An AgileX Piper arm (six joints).
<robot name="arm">
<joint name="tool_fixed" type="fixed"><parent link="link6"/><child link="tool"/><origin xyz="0 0 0" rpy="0 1.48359 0"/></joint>
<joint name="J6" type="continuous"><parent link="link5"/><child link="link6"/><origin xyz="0.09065 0 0.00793"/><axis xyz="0.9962 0 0.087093"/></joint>
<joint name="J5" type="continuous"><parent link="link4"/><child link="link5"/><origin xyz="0 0 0"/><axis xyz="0 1 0"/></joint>
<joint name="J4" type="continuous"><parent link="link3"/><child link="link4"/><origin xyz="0.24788 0 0.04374"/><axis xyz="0.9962 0 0.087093"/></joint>
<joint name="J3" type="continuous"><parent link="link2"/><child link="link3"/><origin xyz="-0.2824 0 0.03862"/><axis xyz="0 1 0"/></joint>
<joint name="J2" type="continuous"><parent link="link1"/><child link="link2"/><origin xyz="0 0 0"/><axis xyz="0 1 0"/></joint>
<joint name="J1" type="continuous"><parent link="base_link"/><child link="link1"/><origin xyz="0 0 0.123"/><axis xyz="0 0 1"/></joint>
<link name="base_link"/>
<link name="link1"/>
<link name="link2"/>
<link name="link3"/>
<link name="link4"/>
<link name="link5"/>
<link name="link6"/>
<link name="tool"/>
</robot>
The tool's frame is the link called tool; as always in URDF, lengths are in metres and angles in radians. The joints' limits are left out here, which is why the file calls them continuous.
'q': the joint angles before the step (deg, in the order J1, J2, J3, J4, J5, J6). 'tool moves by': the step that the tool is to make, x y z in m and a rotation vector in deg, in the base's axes. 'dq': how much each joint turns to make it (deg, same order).
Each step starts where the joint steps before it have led.
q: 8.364 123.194 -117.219 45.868 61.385 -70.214
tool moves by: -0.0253 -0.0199 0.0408 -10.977 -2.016 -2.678
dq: -0.282 -6.809 -0.008 -14.029 3.752 6.140
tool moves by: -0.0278 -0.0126 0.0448 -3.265 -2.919 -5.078
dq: -0.011 -6.666 0.028 -7.038 1.600 6.446
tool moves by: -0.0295 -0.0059 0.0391 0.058 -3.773 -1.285
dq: 0.008 -5.787 -0.011 -1.571 1.420 2.014
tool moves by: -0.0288 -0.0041 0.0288 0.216 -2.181 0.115
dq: -0.005 -4.765 0.015 -0.371 2.413 0.928
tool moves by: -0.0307 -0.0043 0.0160 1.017 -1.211 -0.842
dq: 0.012 -6.027 4.233 -0.007 -0.019 1.280
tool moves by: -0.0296 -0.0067 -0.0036 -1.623 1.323 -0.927
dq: -0.001 -6.540 7.978 -1.775 -0.007 0.301
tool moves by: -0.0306 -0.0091 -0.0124 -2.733 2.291 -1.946
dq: -0.020 -6.894 9.214 -3.268 0.021 0.999
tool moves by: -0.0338 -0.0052 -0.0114 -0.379 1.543 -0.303
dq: 0.024 -7.149 8.659 -0.355 -0.009 0.278
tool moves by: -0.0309 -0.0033 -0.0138 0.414 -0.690 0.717
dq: 0.005 -7.124 8.759 1.002 -2.083 -1.364
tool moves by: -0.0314 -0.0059 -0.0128 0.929 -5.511 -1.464
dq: -0.024 -8.647 9.445 0.018 -6.505 -0.747
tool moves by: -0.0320 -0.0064 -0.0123 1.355 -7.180 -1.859
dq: 0.013 -9.230 8.753 -0.012 -7.068 -0.437
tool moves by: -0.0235 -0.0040 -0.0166 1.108 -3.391 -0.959
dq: 0.044 -6.959 6.949 0.313 -3.685 -0.044
